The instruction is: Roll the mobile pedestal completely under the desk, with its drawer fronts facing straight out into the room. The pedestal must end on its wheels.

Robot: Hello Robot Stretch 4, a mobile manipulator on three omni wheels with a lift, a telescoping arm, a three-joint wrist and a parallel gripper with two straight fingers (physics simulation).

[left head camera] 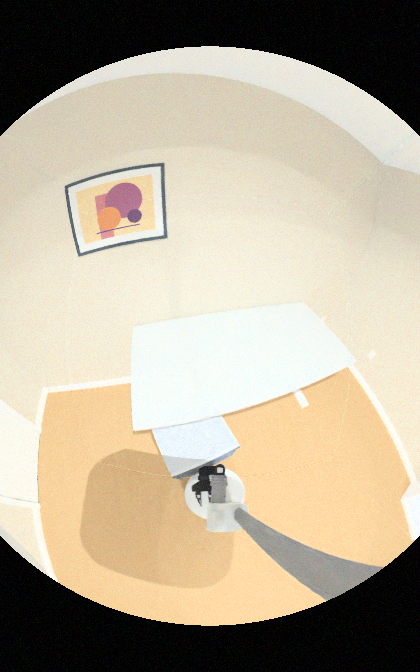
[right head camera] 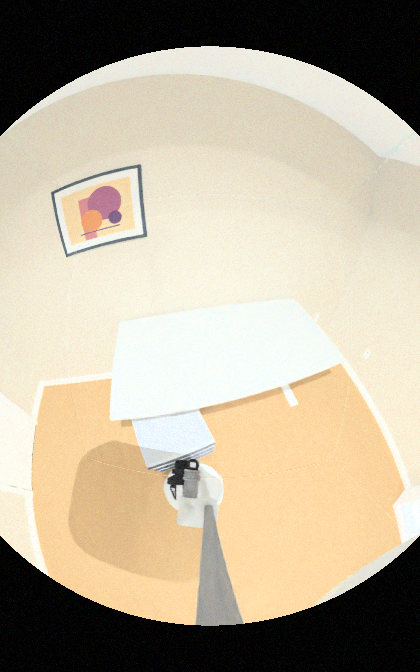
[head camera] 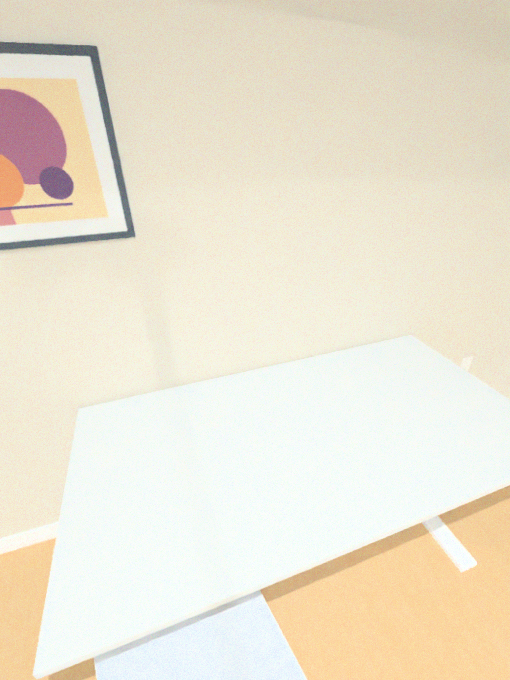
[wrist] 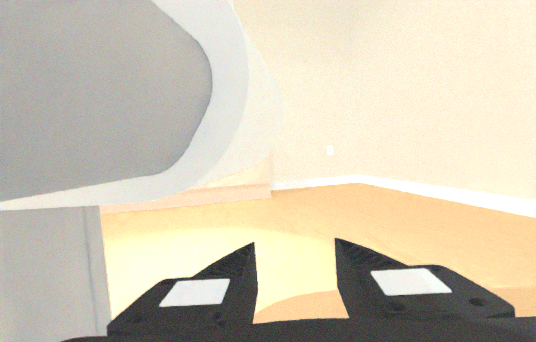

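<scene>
The pale blue-white pedestal (head camera: 197, 642) (left head camera: 195, 440) (right head camera: 172, 435) looks upright, with its back part under the left part of the white desk (head camera: 274, 466) (left head camera: 225, 365) (right head camera: 215, 355). Its front part sticks out past the desk's front edge. The dark-lined drawer side faces my base, and its front edge looks turned a little against the desk edge. The wheels are hidden. My gripper (left head camera: 199, 501) (right head camera: 173, 492) (wrist: 295, 264) is open and empty, folded above my base, near the drawer side. Whether my base touches the pedestal is hidden.
My round white base (left head camera: 236, 487) (right head camera: 212, 482) is close in front of the pedestal. A white desk foot (head camera: 451, 543) (left head camera: 301, 399) (right head camera: 289, 395) sticks out at the right. A framed picture (head camera: 32, 137) hangs on the back wall. A white object (left head camera: 412, 505) (right head camera: 410, 515) stands at the far right.
</scene>
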